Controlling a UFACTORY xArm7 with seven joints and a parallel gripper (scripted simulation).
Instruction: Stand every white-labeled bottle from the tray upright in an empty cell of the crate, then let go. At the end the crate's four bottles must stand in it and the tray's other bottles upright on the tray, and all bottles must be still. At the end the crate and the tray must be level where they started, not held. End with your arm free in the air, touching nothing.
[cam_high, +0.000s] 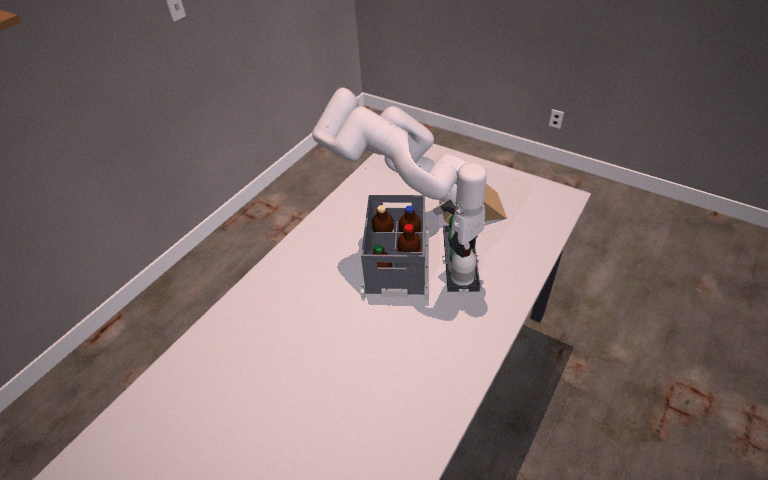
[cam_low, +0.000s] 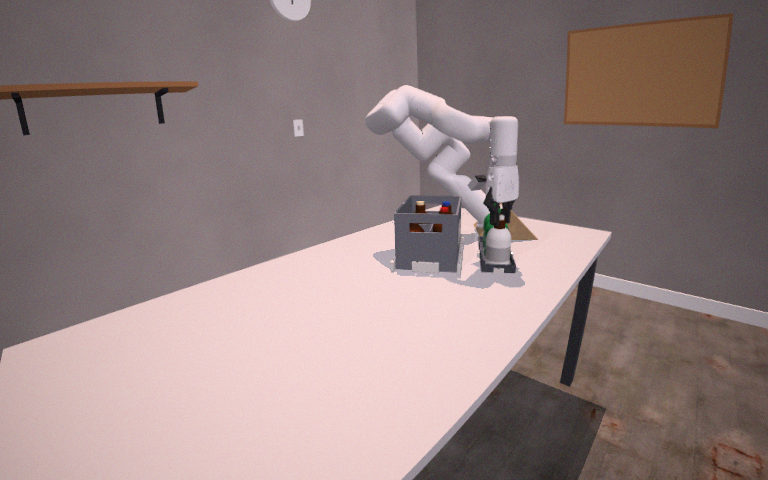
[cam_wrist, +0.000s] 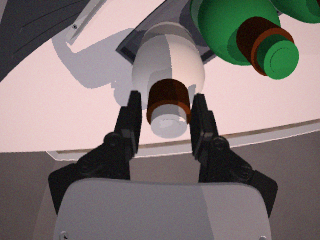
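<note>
The white-labeled bottle lies 70 mm below my hand. The rest, counted from my hand: grey crate 220 mm to the right, 70 mm below, 20 mm behind; then dark tray 140 mm below, 80 mm behind, 20 mm to the right.
</note>
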